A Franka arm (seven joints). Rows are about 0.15 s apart.
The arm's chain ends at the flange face. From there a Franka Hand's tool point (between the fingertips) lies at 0.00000 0.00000 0.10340 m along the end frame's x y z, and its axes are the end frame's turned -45 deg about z.
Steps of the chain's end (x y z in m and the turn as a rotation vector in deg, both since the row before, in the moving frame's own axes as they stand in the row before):
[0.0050 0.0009 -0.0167 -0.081 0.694 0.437]
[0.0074 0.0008 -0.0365 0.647 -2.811 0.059]
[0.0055 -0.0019 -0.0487 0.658 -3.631 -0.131]
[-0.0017 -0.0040 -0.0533 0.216 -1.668 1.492]
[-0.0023 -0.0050 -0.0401 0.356 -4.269 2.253]
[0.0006 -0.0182 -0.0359 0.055 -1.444 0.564]
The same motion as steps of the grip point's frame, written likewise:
[0.0037 0.0052 -0.0167 -0.548 0.433 0.437]
[0.0019 0.0014 -0.0366 2.445 -1.530 0.059]
[0.0014 -0.0029 -0.0489 3.033 -2.102 -0.131]
[-0.0002 -0.0065 -0.0533 1.332 -1.027 1.492]
[-0.0030 -0.0112 -0.0404 3.270 -2.767 2.253]
[0.0115 -0.0144 -0.0359 1.060 -0.982 0.564]

